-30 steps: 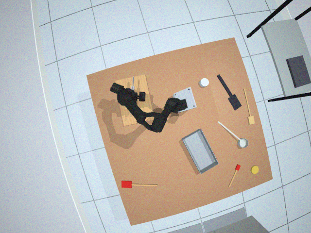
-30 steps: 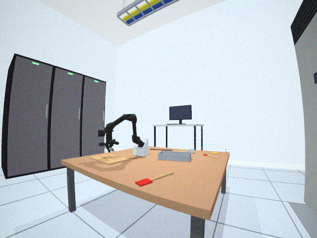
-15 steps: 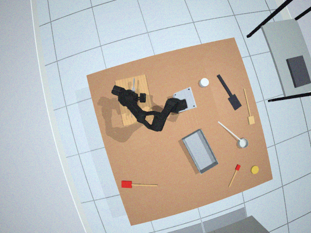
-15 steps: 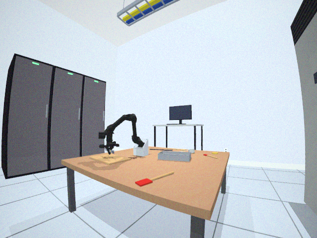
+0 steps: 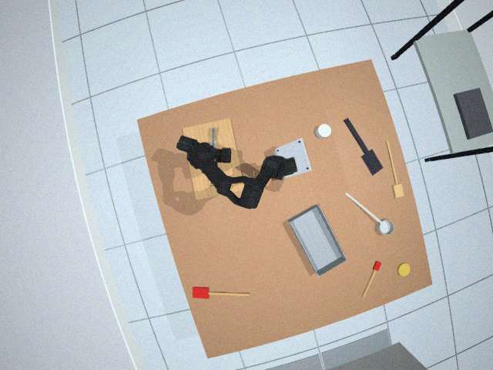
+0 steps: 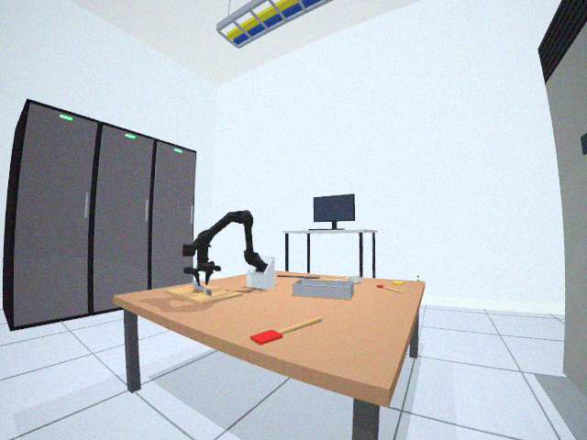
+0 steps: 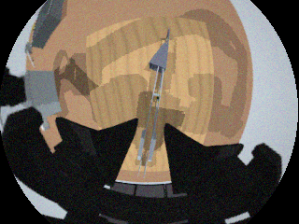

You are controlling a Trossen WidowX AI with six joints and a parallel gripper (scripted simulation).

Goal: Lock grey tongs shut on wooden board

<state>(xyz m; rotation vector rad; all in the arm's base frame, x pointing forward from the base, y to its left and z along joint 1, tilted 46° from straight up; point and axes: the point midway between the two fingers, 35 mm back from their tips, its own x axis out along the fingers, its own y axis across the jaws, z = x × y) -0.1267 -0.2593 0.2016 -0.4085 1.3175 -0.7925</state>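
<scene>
Now: the wooden board 4 cm below my gripper tip. The rest, counted from my gripper tip: red spatula (64 cm ahead, 16 cm to the right, 4 cm below); then white puck (56 cm to the left, 3 cm below); then grey roasting tin (50 cm ahead, 39 cm to the left, 2 cm below).
</scene>
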